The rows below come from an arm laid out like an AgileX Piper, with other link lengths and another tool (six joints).
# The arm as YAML. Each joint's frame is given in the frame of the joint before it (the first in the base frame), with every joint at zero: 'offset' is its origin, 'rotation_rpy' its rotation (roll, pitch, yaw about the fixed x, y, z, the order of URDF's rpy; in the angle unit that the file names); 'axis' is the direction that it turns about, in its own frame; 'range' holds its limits. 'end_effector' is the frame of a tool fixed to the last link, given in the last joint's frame.
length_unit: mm
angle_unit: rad
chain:
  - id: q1
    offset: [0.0, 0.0, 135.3]
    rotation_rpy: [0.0, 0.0, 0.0]
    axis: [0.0, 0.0, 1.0]
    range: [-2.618, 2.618]
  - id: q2
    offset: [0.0, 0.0, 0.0]
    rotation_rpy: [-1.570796, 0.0, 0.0]
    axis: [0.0, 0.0, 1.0]
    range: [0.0, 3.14]
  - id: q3
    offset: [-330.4, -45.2, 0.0]
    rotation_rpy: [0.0, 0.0, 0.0]
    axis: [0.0, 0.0, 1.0]
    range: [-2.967, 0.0]
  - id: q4
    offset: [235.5, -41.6, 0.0]
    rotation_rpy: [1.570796, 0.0, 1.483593]
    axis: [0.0, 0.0, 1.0]
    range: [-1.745, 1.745]
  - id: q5
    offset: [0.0, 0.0, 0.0]
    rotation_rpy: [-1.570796, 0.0, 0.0]
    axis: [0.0, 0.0, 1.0]
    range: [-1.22, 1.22]
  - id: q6
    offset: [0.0, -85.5, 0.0]
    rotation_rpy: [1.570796, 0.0, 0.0]
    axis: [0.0, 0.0, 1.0]
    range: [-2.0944, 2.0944]
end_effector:
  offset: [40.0, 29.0, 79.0]
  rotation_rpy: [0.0, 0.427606, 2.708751]
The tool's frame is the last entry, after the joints.
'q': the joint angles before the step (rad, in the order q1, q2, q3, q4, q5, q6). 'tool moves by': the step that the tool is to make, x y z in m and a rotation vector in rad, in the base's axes. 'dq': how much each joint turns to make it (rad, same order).
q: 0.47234 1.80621 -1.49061 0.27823 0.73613 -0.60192
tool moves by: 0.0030 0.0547 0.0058 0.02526 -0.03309 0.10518
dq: 0.10479 0.08648 -0.14880 0.00034 0.02062 0.00649
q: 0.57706 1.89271 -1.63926 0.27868 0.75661 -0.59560
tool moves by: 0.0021 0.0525 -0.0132 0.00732 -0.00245 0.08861
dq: 0.08765 0.11988 -0.14502 0.00056 0.01861 0.00522
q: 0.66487 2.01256 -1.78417 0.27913 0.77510 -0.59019
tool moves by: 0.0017 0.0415 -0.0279 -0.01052 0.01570 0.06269
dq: 0.06098 0.12591 -0.11849 0.00047 0.01148 0.00175
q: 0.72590 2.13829 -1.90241 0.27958 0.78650 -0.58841
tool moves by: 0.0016 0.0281 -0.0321 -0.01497 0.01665 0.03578
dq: 0.03745 0.10629 -0.07898 0.00036 -0.00517 0.00026
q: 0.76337 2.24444 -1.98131 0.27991 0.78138 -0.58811
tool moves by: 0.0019 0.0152 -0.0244 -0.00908 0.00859 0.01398
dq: 0.01823 0.06866 -0.04096 0.00041 -0.01580 -0.00015
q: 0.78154 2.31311 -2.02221 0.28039 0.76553 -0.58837
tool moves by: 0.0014 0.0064 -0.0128 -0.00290 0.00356 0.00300
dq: 0.00665 0.03290 -0.01597 0.00133 -0.01284 -0.00014
